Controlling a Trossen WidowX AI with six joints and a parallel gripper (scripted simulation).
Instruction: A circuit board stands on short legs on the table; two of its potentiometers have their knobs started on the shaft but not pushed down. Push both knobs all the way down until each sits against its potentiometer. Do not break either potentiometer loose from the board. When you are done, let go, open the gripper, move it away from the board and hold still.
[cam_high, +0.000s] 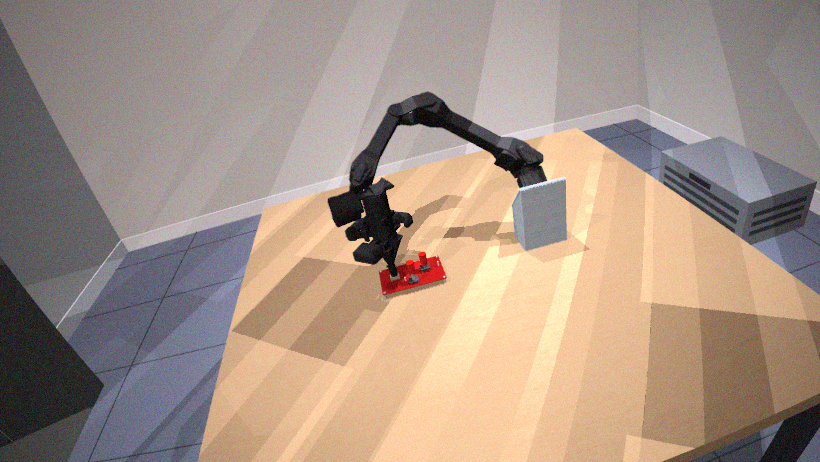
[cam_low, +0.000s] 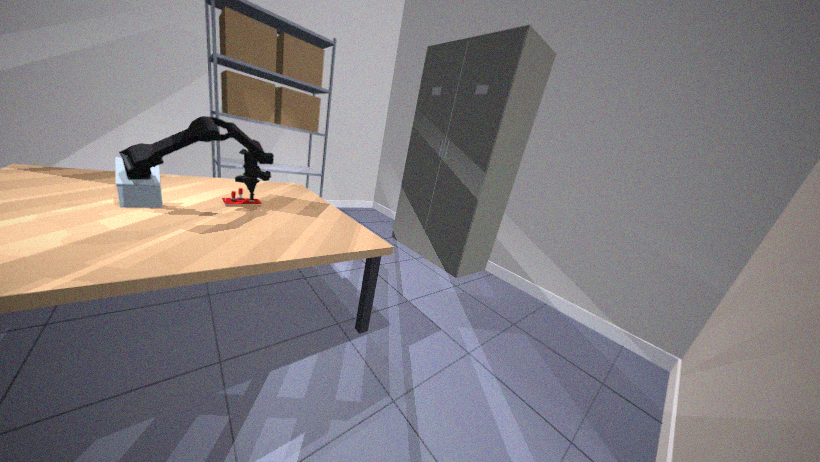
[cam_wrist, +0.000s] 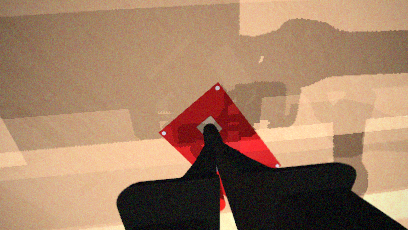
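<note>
Now: the black knob 1 cm below my gripper tip.
</note>
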